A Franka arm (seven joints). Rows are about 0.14 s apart.
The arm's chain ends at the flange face. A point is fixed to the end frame.
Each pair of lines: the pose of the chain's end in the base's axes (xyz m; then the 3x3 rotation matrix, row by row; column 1 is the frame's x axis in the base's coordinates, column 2 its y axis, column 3 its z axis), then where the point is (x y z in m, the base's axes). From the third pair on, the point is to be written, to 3 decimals.
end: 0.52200 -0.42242 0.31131; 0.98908 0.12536 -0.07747; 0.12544 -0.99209 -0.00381; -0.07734 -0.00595 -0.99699
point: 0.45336 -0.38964 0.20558
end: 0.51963 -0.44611 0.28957; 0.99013 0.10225 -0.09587; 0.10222 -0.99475 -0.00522; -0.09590 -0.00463 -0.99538
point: 0.44983 -0.41208 0.18500
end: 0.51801 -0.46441 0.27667; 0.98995 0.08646 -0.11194; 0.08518 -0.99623 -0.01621; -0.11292 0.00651 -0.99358
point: 0.447 -0.431 0.173
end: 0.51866 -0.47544 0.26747; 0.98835 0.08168 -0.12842; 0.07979 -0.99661 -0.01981; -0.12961 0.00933 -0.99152
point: 0.446 -0.442 0.165
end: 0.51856 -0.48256 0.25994; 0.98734 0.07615 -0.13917; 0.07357 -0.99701 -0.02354; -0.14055 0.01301 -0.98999
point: 0.445 -0.449 0.158
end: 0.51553 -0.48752 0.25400; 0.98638 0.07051 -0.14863; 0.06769 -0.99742 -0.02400; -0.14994 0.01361 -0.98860
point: 0.441 -0.454 0.152
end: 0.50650 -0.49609 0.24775; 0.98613 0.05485 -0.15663; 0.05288 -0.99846 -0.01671; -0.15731 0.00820 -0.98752
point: 0.432 -0.460 0.147
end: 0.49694 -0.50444 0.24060; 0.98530 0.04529 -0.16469; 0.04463 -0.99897 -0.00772; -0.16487 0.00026 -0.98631
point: 0.422 -0.467 0.141
